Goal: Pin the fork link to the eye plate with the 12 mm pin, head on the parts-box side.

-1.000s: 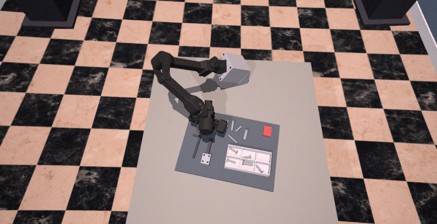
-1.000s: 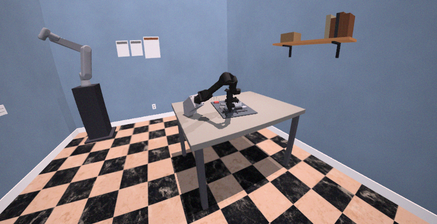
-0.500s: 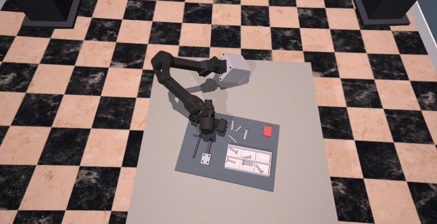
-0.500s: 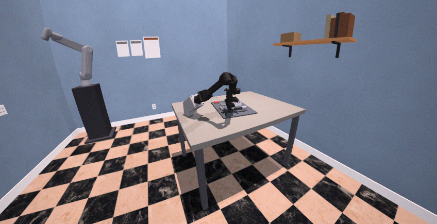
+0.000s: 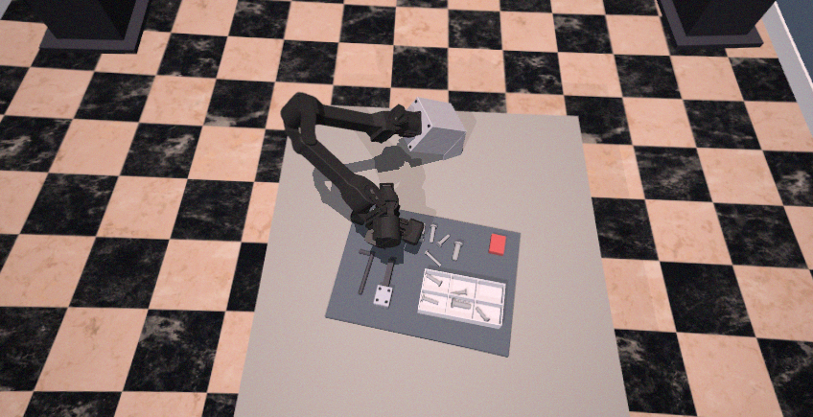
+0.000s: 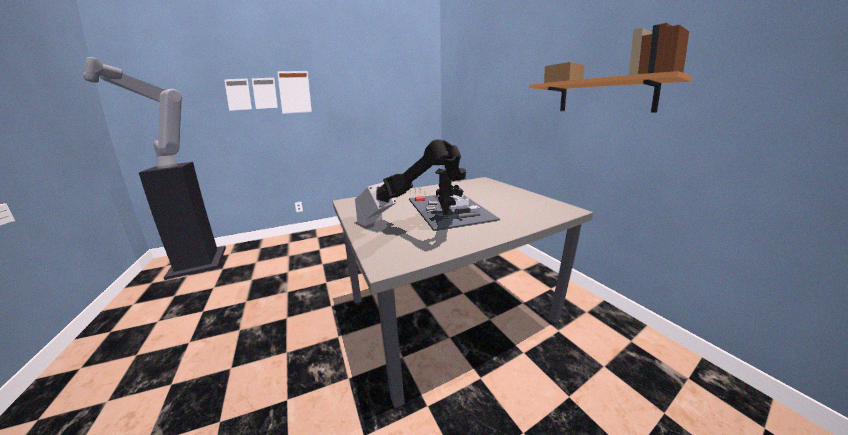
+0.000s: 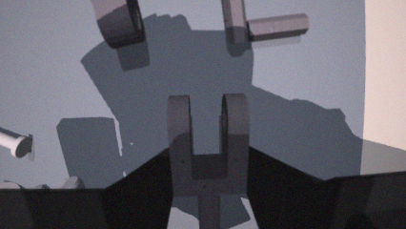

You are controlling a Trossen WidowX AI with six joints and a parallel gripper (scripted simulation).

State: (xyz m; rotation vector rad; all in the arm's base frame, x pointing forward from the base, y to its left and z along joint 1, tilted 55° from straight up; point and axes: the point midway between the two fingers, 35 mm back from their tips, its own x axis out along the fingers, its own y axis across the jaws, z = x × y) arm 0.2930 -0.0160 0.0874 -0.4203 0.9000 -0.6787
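Now: hand 9 cm short of the eye plate, 1 cm to the right of it and 4 cm above it. Round my hand: dark l-shaped bar (7 cm ahead, 6 cm to the right, 5 cm below); dark fork link (3 cm below); pin (7 cm ahead, 12 cm to the left, 5 cm below).
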